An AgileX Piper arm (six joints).
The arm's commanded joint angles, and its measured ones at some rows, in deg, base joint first. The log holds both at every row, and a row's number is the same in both.
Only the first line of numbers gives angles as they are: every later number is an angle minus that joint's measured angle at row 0.
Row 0, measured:
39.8, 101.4, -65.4, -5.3, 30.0, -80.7
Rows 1 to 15, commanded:
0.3, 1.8, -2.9, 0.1, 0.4, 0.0
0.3, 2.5, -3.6, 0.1, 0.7, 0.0
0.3, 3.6, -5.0, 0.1, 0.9, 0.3
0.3, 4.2, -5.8, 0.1, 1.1, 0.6
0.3, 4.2, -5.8, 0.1, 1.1, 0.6
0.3, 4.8, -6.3, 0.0, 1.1, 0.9
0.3, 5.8, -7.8, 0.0, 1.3, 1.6
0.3, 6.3, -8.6, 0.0, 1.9, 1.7
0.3, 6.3, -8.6, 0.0, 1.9, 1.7
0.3, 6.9, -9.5, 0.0, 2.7, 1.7
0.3, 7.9, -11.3, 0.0, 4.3, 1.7
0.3, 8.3, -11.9, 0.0, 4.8, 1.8
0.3, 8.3, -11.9, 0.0, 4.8, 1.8
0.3, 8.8, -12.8, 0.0, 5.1, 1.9
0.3, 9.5, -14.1, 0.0, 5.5, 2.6
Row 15, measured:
0.0, 8.8, -11.9, -0.1, 5.7, 1.4
